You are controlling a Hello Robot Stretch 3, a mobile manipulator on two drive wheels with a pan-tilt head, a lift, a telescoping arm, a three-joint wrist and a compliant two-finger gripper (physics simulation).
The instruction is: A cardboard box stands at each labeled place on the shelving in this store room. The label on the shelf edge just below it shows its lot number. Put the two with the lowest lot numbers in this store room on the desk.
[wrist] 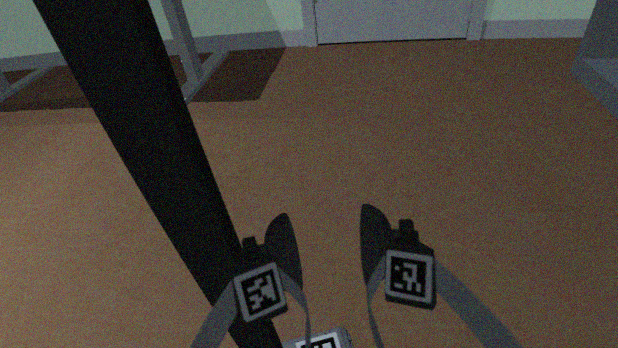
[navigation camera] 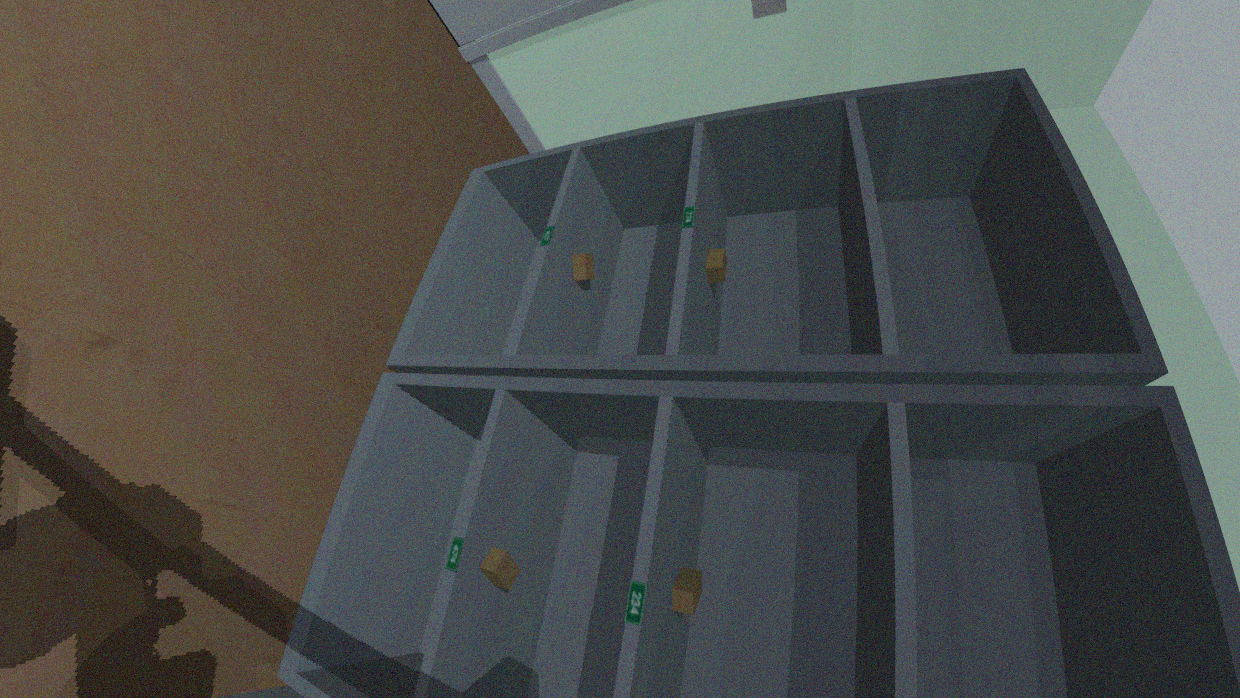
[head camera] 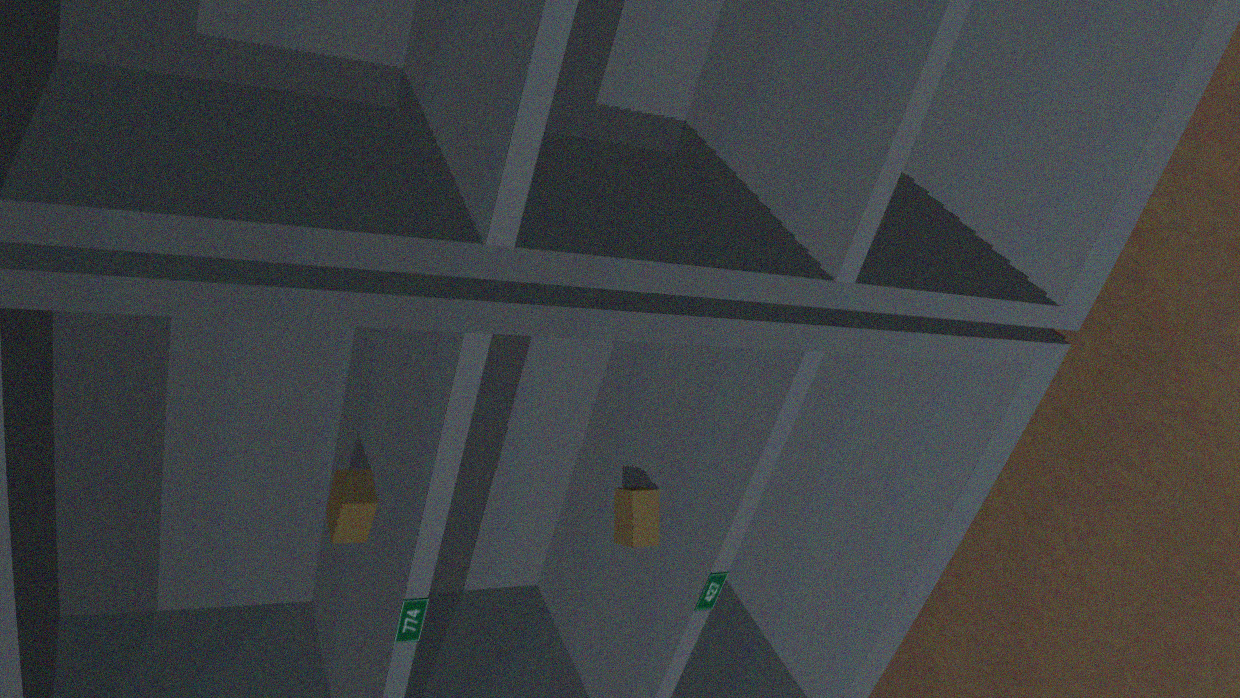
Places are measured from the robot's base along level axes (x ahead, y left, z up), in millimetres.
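Pixels of known places: gripper, fingertip midpoint: (wrist: 327,235).
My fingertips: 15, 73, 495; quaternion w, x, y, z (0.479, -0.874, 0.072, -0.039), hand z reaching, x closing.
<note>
For each thing: its top centre in the pictures, then the offset to it from my fingertips, as dx, dy, dz. "spot": a spot on its surface instead.
- cardboard box, top centre: (head camera: 333,507) (navigation camera: 724,265) +1275, +361, +546
- green label 774, surface spot: (head camera: 411,619) spot: +1082, +445, +480
- label, surface spot: (head camera: 711,591) spot: +1082, +447, +23
- label 234, surface spot: (navigation camera: 636,602) spot: +751, -429, +481
- tilted-looking box, top centre: (navigation camera: 508,570) +871, -500, +89
In the head camera view, a cardboard box (head camera: 353,505) stands by the green label 774 (head camera: 411,619), and another box (head camera: 637,517) by a label (head camera: 711,591) that seems to read 427. The navigation view shows these boxes (navigation camera: 715,264) (navigation camera: 583,268) in the farther shelf unit. In the nearer unit, a box (navigation camera: 687,591) stands by label 234 (navigation camera: 636,602), and a tilted-looking box (navigation camera: 500,567) by a label (navigation camera: 454,553) whose number is unclear. My gripper (wrist: 327,235) is open and empty above the floor, away from the boxes. The desk's top does not show.
Grey legs (wrist: 186,45), perhaps the desk's, stand at the upper left of the wrist view. A closed door (wrist: 390,20) is at the back, and a grey edge (wrist: 605,40) at the right. A black bar (wrist: 145,125) crosses the left side. Shelf dividers (navigation camera: 902,537) separate the compartments.
</note>
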